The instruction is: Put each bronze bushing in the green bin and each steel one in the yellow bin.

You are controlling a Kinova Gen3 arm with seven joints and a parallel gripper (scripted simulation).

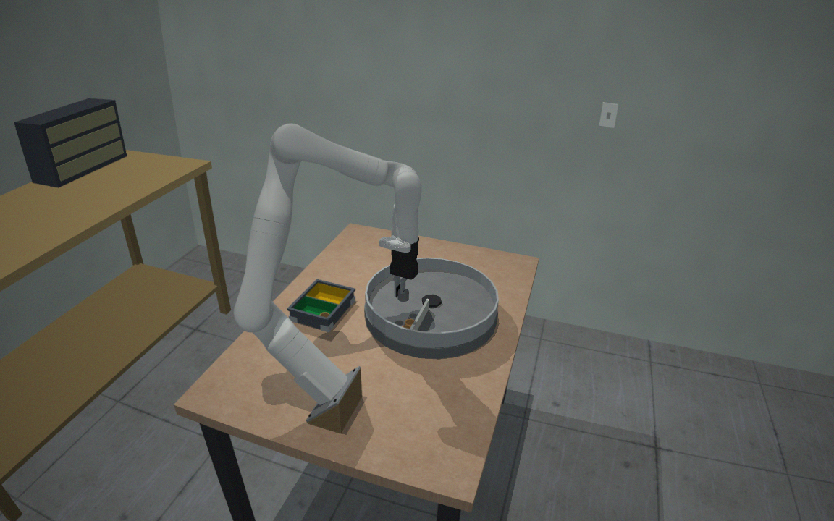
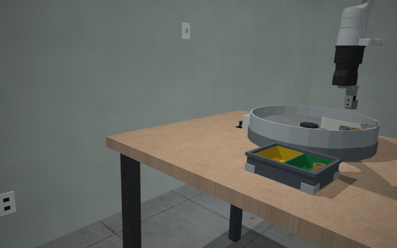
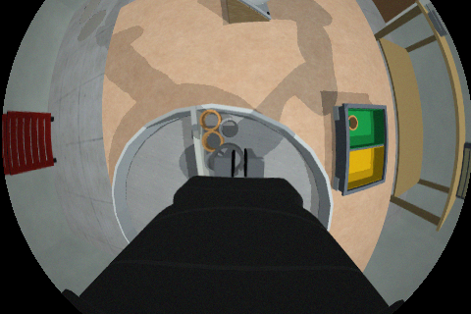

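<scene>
The bin tray is 28 cm to the left of my hand and 14 cm below it. Round my hand: grey turntable 14 cm ahead, 11 cm below, 4 cm to the right.
</scene>
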